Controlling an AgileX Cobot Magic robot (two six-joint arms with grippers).
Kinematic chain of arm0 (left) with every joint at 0, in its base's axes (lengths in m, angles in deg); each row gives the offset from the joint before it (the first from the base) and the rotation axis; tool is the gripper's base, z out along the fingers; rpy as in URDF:
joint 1: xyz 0 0 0.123 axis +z
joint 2: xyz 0 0 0 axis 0.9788 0.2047 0
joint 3: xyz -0.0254 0.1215 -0.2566 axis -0.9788 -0.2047 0
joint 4: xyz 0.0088 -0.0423 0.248 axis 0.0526 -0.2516 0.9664
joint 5: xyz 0 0 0 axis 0.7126 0.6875 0.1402
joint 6: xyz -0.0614 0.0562 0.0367 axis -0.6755 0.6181 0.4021
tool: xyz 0 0 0 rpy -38.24 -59.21 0.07
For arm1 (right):
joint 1: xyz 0 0 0.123 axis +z
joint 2: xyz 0 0 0 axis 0.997 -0.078 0
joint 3: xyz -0.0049 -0.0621 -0.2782 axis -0.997 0.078 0
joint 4: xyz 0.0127 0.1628 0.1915 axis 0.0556 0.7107 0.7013
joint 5: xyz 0 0 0 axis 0.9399 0.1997 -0.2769
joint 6: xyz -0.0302 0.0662 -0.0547 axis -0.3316 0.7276 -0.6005
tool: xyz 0 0 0 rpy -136.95 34.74 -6.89
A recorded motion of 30 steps. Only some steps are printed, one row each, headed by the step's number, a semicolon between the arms.
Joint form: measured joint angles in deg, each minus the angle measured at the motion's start. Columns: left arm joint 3, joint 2, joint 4, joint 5, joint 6, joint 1; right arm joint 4, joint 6, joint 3, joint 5, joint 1, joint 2.
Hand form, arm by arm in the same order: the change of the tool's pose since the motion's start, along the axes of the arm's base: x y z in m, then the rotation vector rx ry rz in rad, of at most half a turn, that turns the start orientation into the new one. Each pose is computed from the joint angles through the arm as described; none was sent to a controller.
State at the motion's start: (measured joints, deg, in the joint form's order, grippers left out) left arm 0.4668 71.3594 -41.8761 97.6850 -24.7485 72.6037; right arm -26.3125 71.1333 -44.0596 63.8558 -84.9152 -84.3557
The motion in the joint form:
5: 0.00 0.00 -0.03 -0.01 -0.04 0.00; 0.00 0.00 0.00 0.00 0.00 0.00
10: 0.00 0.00 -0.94 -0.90 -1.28 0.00; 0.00 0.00 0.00 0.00 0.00 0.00
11: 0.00 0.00 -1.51 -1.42 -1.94 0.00; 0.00 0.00 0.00 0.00 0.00 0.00
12: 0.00 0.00 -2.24 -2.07 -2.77 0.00; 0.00 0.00 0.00 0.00 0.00 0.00
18: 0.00 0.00 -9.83 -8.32 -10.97 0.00; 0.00 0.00 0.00 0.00 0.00 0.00
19: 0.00 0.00 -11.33 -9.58 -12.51 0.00; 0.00 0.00 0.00 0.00 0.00 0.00
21: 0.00 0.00 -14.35 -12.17 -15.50 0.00; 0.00 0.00 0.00 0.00 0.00 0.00
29: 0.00 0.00 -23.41 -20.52 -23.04 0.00; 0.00 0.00 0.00 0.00 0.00 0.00
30: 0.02 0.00 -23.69 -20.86 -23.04 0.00; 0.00 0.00 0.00 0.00 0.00 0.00
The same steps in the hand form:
5: 0.0000 0.0000 0.0000 -0.0012 0.0000 0.0002; 0.0000 0.0000 0.0000 0.0000 0.0000 0.0000
10: 0.0003 -0.0003 0.0014 -0.0394 -0.0106 0.0068; 0.0000 0.0000 0.0000 0.0000 0.0000 0.0000
11: 0.0005 -0.0004 0.0023 -0.0613 -0.0168 0.0103; 0.0000 0.0000 0.0000 0.0000 0.0000 0.0000
12: 0.0007 -0.0006 0.0033 -0.0892 -0.0244 0.0147; 0.0000 0.0000 0.0000 0.0000 0.0000 0.0000
18: 0.0023 -0.0011 0.0135 -0.3724 -0.0936 0.0562; 0.0000 0.0000 0.0000 0.0000 0.0000 0.0000
19: 0.0026 -0.0009 0.0155 -0.4274 -0.1074 0.0641; 0.0000 0.0000 0.0000 0.0000 0.0000 0.0000
21: 0.0029 -0.0001 0.0196 -0.5366 -0.1361 0.0797; 0.0000 0.0000 0.0000 0.0000 0.0000 0.0000
29: 0.0032 0.0054 0.0316 -0.8419 -0.2347 0.1262; 0.0000 0.0000 0.0000 0.0000 0.0000 0.0000
30: 0.0032 0.0057 0.0322 -0.8475 -0.2402 0.1275; 0.0000 0.0000 0.0000 0.0000 0.0000 0.0000

